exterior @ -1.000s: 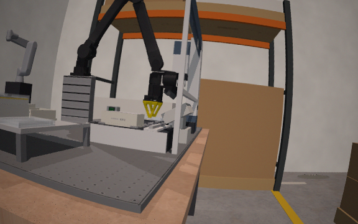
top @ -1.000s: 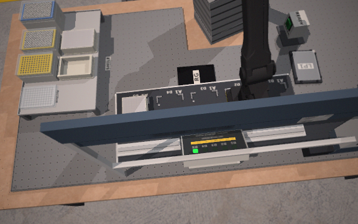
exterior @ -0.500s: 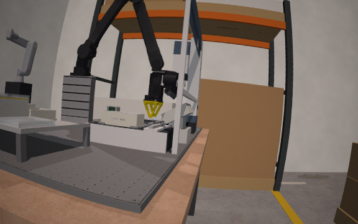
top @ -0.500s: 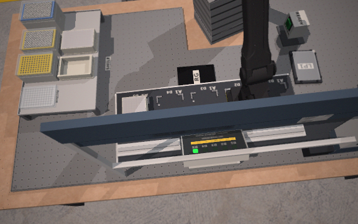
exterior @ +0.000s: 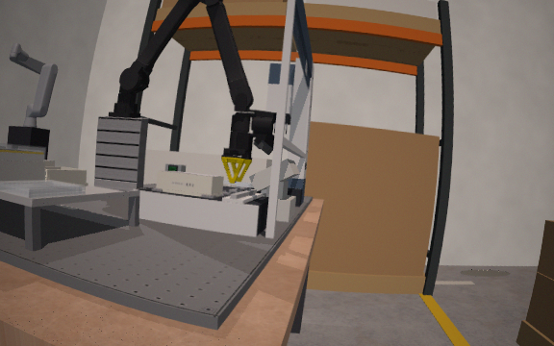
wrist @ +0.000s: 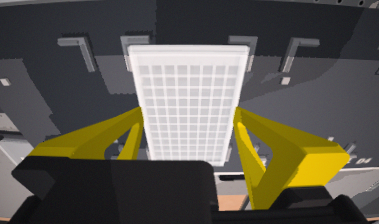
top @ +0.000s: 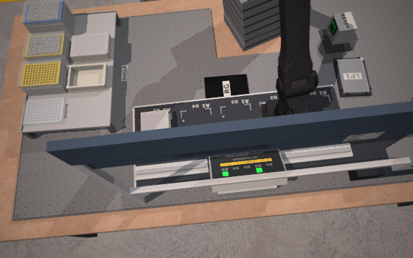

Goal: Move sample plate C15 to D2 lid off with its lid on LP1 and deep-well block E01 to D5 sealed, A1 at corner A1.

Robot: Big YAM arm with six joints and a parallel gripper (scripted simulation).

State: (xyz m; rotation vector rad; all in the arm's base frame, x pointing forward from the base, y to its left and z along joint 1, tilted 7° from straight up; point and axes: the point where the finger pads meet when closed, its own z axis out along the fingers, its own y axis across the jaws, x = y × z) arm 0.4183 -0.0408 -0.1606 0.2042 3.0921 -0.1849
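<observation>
Now: the sample plate C15 10 mm below my hand and 10 mm behind it. Also, from my hand: clear plate lid (310 mm to the left, 120 mm behind, 60 mm below); lid park LP1 (310 mm to the left, 120 mm behind, 70 mm below); black regrip nest RG (190 mm behind, 120 mm to the right, 80 mm below).
</observation>
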